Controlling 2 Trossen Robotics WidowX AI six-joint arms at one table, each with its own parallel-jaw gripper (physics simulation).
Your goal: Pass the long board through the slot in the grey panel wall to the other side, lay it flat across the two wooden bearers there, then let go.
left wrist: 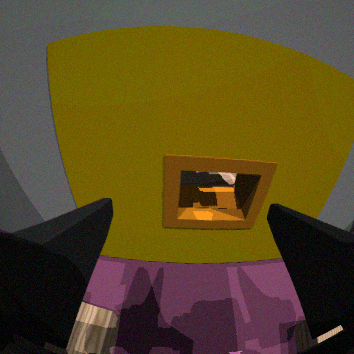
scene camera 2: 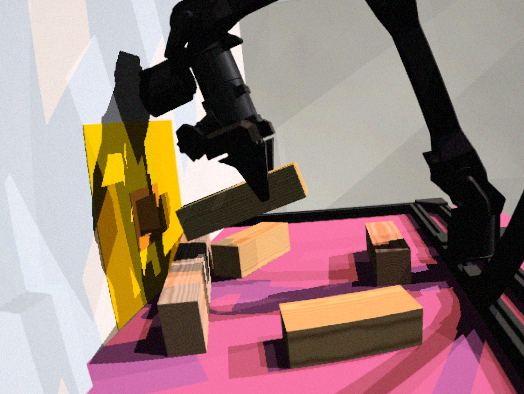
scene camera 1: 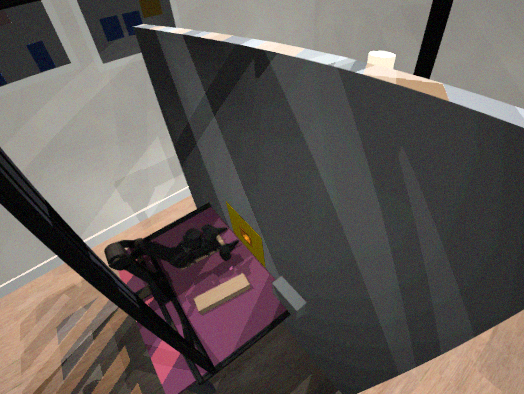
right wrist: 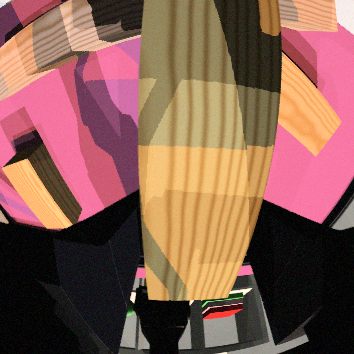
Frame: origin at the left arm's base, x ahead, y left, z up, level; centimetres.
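Where they show: left gripper, fingertip midpoint: (left wrist: 194,210) (scene camera 1: 232,234); right gripper, fingertip midpoint: (scene camera 2: 268,197) (right wrist: 191,197); left arm's base at its link origin: (scene camera 1: 164,296); right arm's base at its link origin: (scene camera 2: 475,253).
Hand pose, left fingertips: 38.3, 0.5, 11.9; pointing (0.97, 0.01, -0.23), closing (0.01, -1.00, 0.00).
Things, the pixels of their top centre, and the offset from my left fingertips, as dx, dy, dz. "pt": a spot on its surface instead.
- slot at a spot on its surface: (scene camera 2: 149,212) pt +8.9, +0.6, -3.1
- yellow plate at a spot on its surface: (left wrist: 115,100) (scene camera 1: 233,215) pt +4.9, +5.3, +4.7
- wooden bearer at its top centre: (scene camera 1: 221,291) -17.0, -14.8, -10.0
- long block at its top centre: (right wrist: 117,5) (scene camera 2: 189,255) (left wrist: 211,177) +15.9, -4.5, -8.1
- grey block at a spot on its surface: (scene camera 1: 289,295) pt +1.9, -35.8, -3.8
The long board (scene camera 2: 225,207) (right wrist: 200,170) is tilted in the air on scene camera 2's side of the wall, its lower end apart from the slot (scene camera 2: 149,212). My right gripper (scene camera 2: 266,192) (right wrist: 191,197) is shut on it. On the other side, my left gripper (scene camera 1: 231,236) (left wrist: 194,210) is open and empty, facing the slot's brown frame (left wrist: 172,195) in the yellow plate (scene camera 1: 235,215) (left wrist: 115,100) of the grey wall (scene camera 1: 325,200). One wooden bearer (scene camera 1: 222,293) lies on that side; another is mostly hidden under the left arm. Parts of both bearers show low in the left wrist view.
In scene camera 2, a long block (scene camera 2: 182,315) lies by the yellow plate (scene camera 2: 165,145). Other wooden blocks are a pale one (scene camera 2: 252,250), a short one (scene camera 2: 392,255) and a front one (scene camera 2: 350,325). A grey block (scene camera 1: 289,295) juts from the wall.
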